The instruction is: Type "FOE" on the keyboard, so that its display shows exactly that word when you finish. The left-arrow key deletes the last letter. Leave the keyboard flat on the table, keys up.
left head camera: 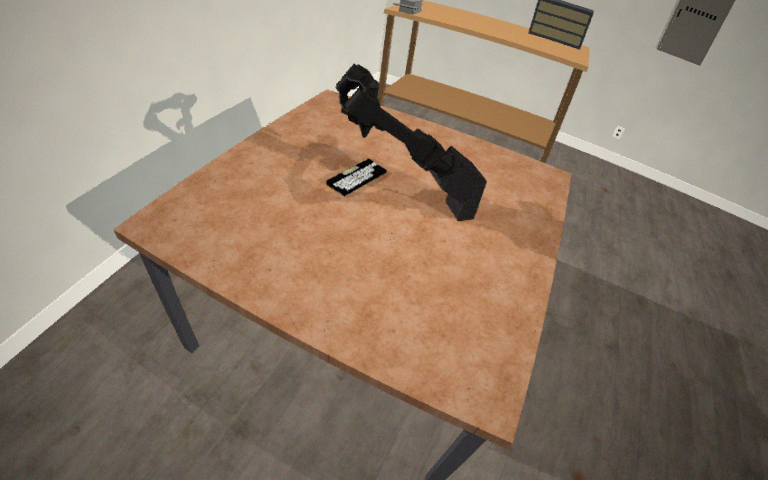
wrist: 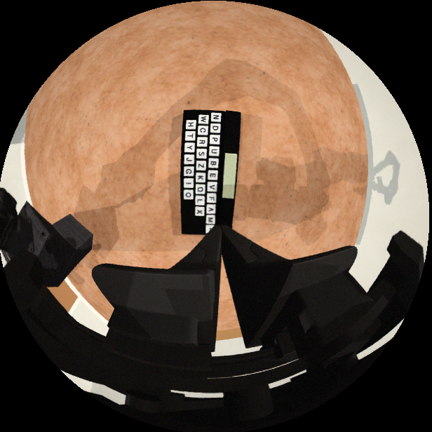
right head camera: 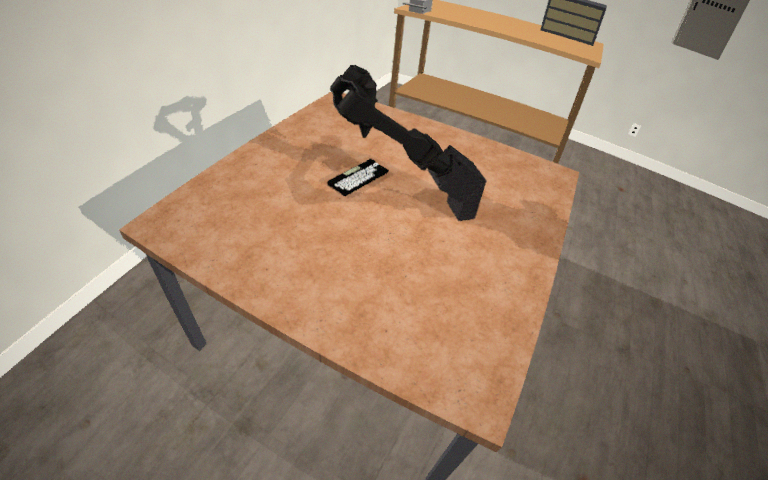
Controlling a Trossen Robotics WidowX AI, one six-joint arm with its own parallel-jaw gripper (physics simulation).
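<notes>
The black keyboard (left head camera: 356, 178) (right head camera: 357, 178) (wrist: 230, 131) lies flat on the table, white keys up. Its pale green display (left head camera: 350, 170) (right head camera: 351, 170) (wrist: 229, 176) shows no readable letters. In the wrist view, the F key (wrist: 211, 198) and the E key (wrist: 213, 175) are in the row beside the display. Two round letters, one in the middle row and one in the far row, look alike; I cannot tell which is O. My gripper (left head camera: 364, 134) (right head camera: 364, 134) (wrist: 219, 231) is shut and empty, raised above the table. In the wrist view its tips overlap the keyboard's near end and partly hide the last key beside M.
The wooden table (left head camera: 362, 271) (right head camera: 362, 271) (wrist: 125, 65) carries the arm's base (left head camera: 463, 183) (right head camera: 463, 183) to the right of the keyboard. A shelf unit (left head camera: 481, 28) (right head camera: 492, 25) stands on the floor behind the table. A wall is beyond the table's left edge.
</notes>
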